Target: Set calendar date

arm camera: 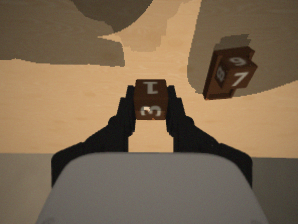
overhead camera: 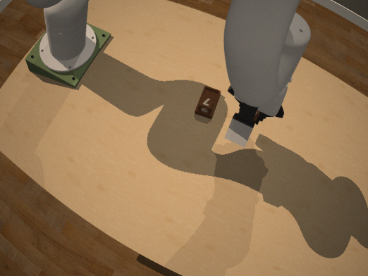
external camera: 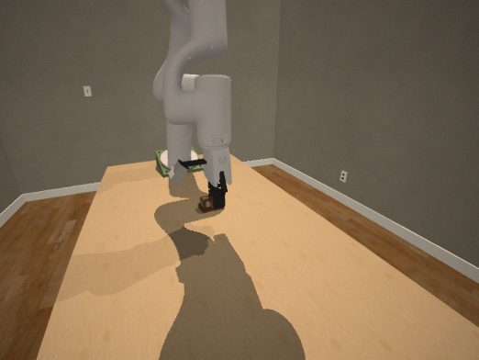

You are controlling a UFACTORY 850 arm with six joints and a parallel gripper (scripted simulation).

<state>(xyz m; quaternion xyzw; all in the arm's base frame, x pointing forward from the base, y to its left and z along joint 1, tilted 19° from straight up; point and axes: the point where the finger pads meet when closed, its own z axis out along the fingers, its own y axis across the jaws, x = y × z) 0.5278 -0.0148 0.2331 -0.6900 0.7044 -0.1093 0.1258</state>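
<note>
My gripper is now 110 mm past the tray, 20 mm to the right of it and 80 mm above it.
</note>
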